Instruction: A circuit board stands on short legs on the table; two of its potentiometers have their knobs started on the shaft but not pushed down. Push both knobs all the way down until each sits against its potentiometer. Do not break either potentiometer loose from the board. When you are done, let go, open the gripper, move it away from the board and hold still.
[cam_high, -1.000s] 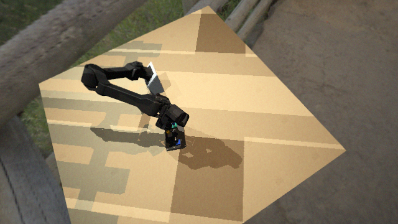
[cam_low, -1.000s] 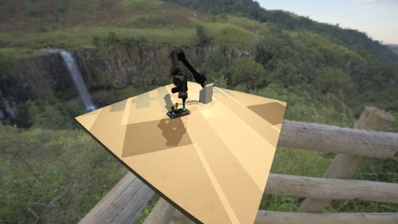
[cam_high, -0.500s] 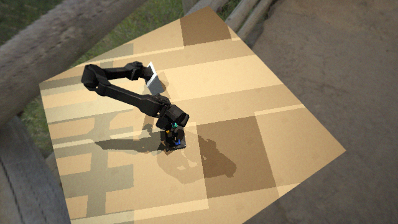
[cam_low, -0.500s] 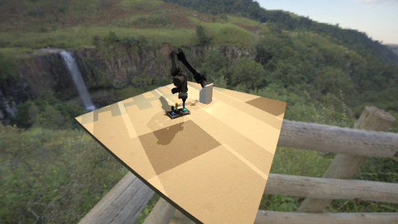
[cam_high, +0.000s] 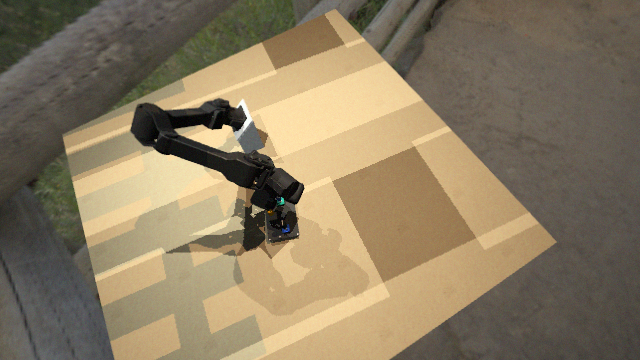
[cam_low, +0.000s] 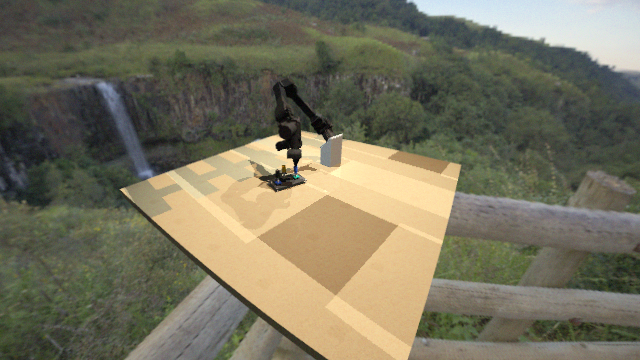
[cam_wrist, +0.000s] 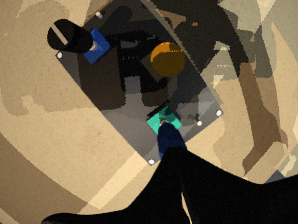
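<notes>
The blue knob is 1 cm below my gripper tip. The rest, counted from my gripper tip: blue-green knob: 3 cm below; then blue potentiometer: 9 cm ahead, 2 cm to the right, 3 cm below.
</notes>
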